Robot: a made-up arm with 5 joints. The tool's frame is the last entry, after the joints. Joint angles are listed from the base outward.
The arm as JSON. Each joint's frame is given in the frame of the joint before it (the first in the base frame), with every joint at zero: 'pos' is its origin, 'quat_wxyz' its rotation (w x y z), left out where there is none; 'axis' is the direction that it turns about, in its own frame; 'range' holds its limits. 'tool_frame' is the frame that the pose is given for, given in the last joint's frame.
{
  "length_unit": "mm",
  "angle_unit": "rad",
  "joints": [
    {
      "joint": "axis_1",
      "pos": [
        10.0,
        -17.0,
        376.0
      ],
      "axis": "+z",
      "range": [
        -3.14,
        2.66
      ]
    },
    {
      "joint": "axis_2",
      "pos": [
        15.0,
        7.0,
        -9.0
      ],
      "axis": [
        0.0,
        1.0,
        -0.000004
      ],
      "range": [
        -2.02,
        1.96
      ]
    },
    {
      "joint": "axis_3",
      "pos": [
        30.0,
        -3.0,
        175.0
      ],
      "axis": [
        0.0,
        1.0,
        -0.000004
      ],
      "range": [
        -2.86,
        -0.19
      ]
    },
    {
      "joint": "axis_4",
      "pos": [
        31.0,
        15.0,
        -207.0
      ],
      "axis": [
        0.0,
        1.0,
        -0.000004
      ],
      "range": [
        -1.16,
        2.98
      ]
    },
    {
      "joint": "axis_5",
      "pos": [
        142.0,
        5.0,
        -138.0
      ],
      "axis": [
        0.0,
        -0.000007,
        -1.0
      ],
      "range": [
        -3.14,
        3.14
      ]
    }
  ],
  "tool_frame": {
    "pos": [
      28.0,
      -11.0,
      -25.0
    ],
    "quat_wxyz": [
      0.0,
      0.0,
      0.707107,
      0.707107
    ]
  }
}
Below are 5 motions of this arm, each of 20 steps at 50 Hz.
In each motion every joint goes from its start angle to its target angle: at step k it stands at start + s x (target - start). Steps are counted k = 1, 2, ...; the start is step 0. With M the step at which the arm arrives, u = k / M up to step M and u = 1 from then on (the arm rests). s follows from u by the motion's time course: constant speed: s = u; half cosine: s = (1 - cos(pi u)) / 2; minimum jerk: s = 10 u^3 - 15 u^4 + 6 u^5.
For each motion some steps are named. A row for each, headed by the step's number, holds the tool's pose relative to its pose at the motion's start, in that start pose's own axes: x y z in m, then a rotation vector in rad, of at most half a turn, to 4 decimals.
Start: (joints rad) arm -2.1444 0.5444 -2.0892 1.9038 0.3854
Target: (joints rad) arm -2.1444 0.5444 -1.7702 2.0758 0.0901
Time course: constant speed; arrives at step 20
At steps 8, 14, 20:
8: 0.0213 -0.0537 -0.0057 0.0630 0.1177 0.1861
14: 0.0427 -0.0904 -0.0120 0.0958 0.2047 0.3307
20: 0.0682 -0.1234 -0.0199 0.1161 0.2893 0.4789

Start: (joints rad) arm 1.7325 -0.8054 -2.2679 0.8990 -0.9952
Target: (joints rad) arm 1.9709 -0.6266 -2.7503 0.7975 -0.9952
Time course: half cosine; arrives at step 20
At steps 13, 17, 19, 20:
13: -0.0091 0.0784 -0.0663 0.1772 -0.1187 -0.2666
17: -0.0029 0.1034 -0.0840 0.2335 -0.1619 -0.3408
19: -0.0010 0.1089 -0.0877 0.2461 -0.1719 -0.3568
20: -0.0007 0.1096 -0.0882 0.2477 -0.1732 -0.3589

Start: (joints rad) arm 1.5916 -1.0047 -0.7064 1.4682 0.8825
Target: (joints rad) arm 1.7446 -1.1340 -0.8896 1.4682 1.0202
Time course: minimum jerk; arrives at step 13
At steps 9, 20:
9: 0.0197 0.0852 0.0260 -0.2353 0.0050 -0.1150
20: 0.0254 0.1035 0.0283 -0.2884 0.0050 -0.1324

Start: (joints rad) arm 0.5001 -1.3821 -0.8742 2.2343 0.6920
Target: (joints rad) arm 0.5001 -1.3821 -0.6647 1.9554 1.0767
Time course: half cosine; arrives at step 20
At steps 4, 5, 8, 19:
4: -0.0027 -0.0019 0.0016 -0.0043 -0.0367 -0.0050
5: -0.0041 -0.0029 0.0024 -0.0067 -0.0563 -0.0076
8: -0.0094 -0.0071 0.0056 -0.0165 -0.1329 -0.0174
19: -0.0240 -0.0226 0.0153 -0.0536 -0.3822 -0.0440

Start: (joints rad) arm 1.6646 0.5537 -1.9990 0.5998 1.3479
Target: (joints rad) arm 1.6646 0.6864 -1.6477 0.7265 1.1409
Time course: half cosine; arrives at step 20
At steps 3, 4, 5, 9, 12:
3: 0.0020 -0.0095 -0.0090 0.0324 0.0113 0.0075
4: 0.0035 -0.0164 -0.0160 0.0567 0.0198 0.0135
5: 0.0055 -0.0249 -0.0249 0.0869 0.0303 0.0211
9: 0.0169 -0.0659 -0.0760 0.2486 0.0868 0.0679
12: 0.0275 -0.0944 -0.1230 0.3832 0.1337 0.1146

